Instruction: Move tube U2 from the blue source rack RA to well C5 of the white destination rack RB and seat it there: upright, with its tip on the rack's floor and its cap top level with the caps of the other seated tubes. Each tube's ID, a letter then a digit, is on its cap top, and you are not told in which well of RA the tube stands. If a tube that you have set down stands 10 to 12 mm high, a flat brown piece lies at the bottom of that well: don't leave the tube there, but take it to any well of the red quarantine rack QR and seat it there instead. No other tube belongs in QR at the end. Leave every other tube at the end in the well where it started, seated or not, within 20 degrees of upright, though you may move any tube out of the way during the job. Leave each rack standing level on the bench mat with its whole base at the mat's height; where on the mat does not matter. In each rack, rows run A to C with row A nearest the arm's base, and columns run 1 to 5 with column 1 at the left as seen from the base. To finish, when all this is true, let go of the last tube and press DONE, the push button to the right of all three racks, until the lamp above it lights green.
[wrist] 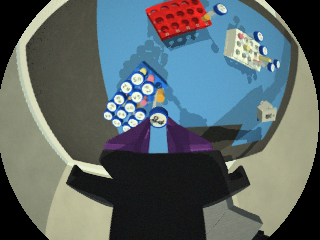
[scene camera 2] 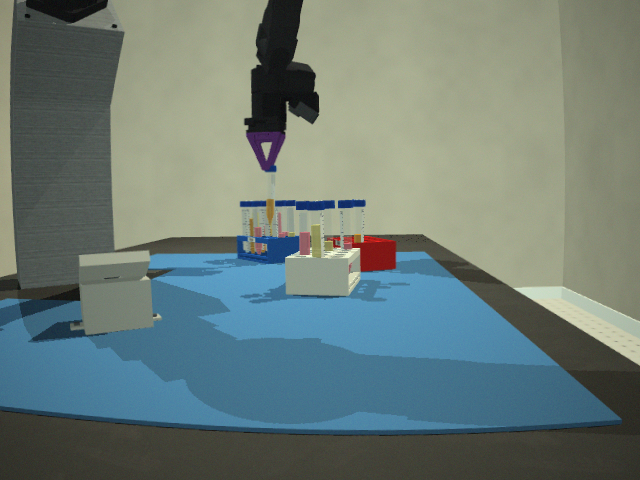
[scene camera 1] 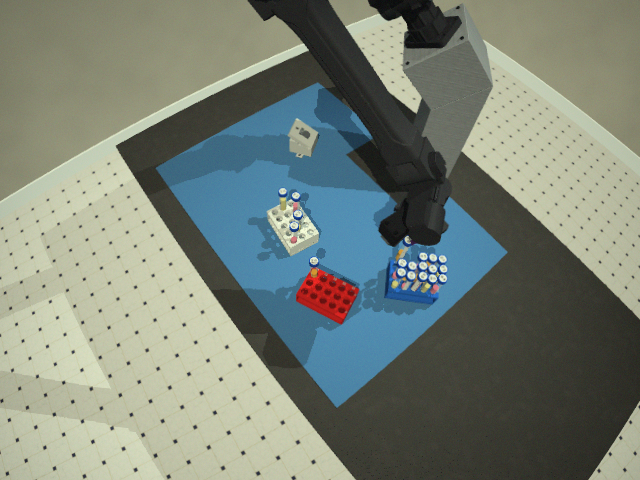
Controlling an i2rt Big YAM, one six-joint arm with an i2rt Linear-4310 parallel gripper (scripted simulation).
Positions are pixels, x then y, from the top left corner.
Labels:
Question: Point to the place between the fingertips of my gripper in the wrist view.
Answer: At 158, 120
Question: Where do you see a white rack RB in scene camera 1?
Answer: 308, 235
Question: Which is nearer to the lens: the red rack QR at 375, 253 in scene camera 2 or the white rack RB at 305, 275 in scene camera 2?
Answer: The white rack RB.

